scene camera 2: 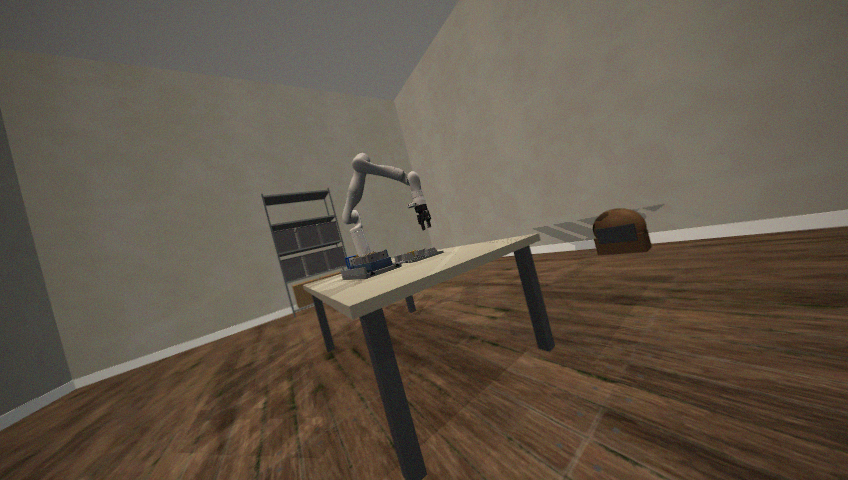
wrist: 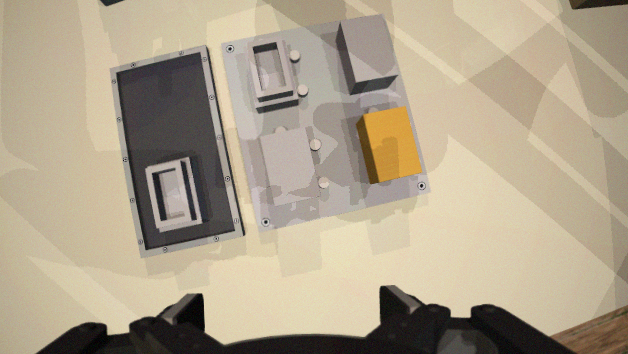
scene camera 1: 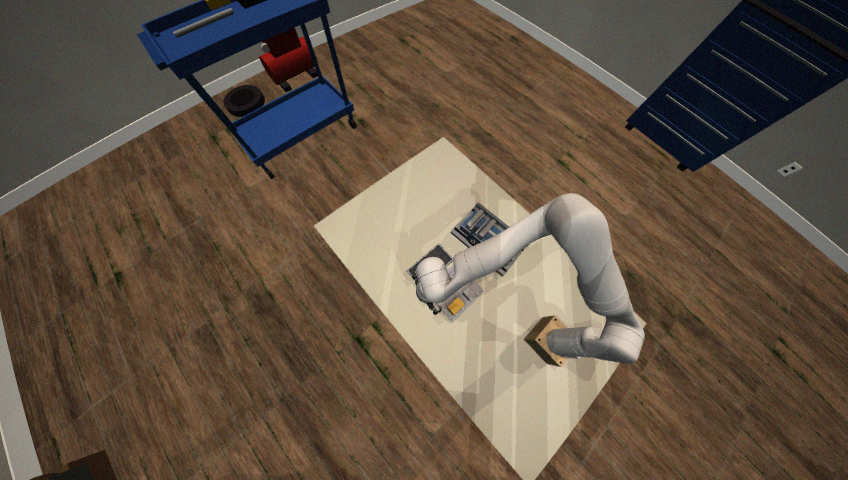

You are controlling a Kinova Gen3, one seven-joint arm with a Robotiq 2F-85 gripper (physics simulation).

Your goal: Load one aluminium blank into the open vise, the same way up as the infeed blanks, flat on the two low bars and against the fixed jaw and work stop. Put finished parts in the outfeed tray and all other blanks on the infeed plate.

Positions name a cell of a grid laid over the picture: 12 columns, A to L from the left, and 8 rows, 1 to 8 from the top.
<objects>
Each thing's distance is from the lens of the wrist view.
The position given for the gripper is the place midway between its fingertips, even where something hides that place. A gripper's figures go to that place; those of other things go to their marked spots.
gripper (wrist: F8): 16 cm
brass blank (wrist: H4): 28 cm
dark outfeed tray (wrist: D3): 34 cm
grey infeed plate (wrist: G3): 31 cm
The marked spots on the grey infeed plate and the brass blank are 7 cm apart.
</objects>
